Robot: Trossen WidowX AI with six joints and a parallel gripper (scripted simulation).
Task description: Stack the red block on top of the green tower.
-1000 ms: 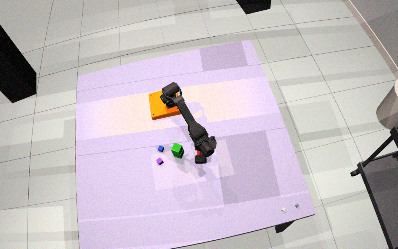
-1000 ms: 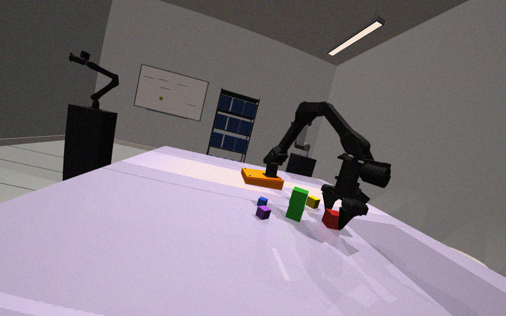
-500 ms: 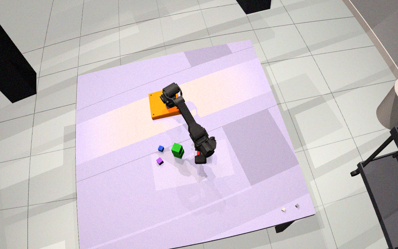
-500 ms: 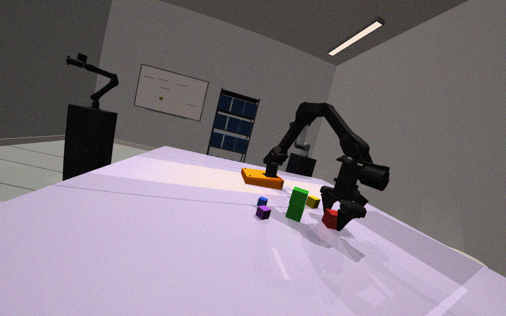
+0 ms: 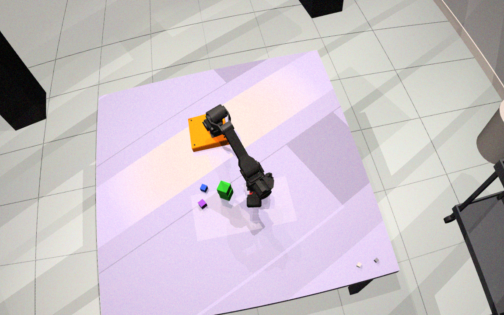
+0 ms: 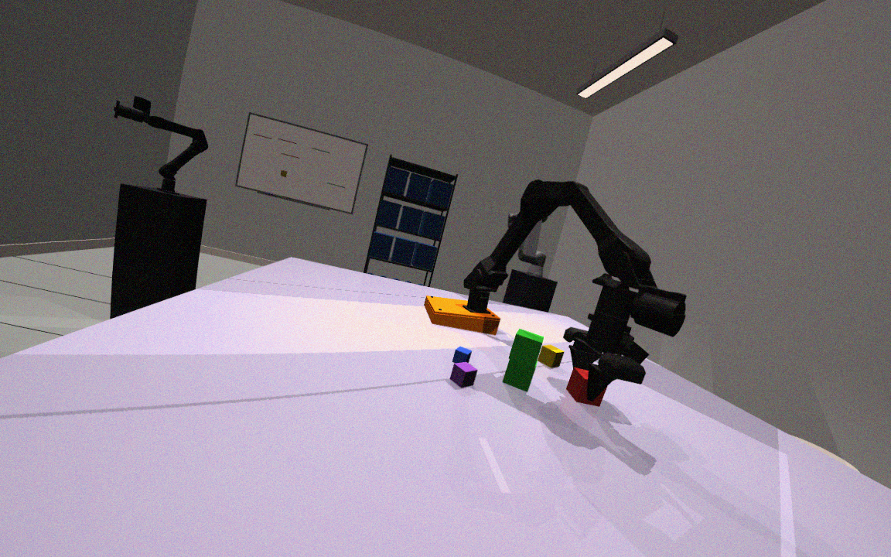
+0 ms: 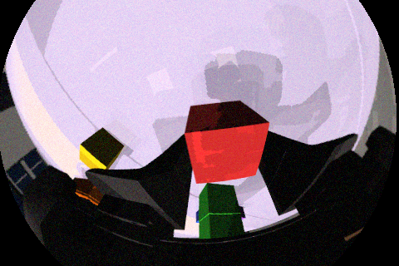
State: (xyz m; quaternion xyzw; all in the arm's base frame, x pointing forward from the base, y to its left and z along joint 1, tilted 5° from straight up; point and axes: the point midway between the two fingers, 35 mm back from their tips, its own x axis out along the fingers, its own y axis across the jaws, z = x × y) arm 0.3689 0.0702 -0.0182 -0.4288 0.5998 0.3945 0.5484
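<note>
The blue cube is 21 cm to the right of my gripper tip and 11 cm behind it. Round my gripper tip: purple cube: 24 cm to the right, 4 cm behind; yellow cube: 14 cm behind, 3 cm to the left, 1 cm above; red block: 1 cm above.
</note>
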